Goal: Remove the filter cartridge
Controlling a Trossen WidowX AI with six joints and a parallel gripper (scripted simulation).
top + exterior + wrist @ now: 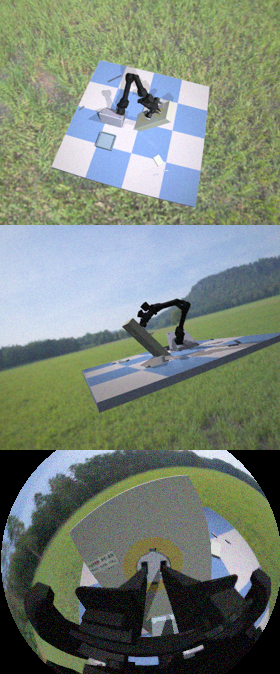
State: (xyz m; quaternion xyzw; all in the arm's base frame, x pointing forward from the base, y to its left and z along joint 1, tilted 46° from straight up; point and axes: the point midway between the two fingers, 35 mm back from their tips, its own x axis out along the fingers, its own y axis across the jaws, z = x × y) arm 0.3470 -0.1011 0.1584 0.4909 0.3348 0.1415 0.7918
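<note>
The round grey filter cartridge lies 10 mm below my gripper tip and 10 mm ahead of it. From my gripper tip the other things lie so: tray 370 mm behind, 330 mm to the right, 270 mm below; then white block 310 mm to the right, 270 mm below, 140 mm ahead.
</note>
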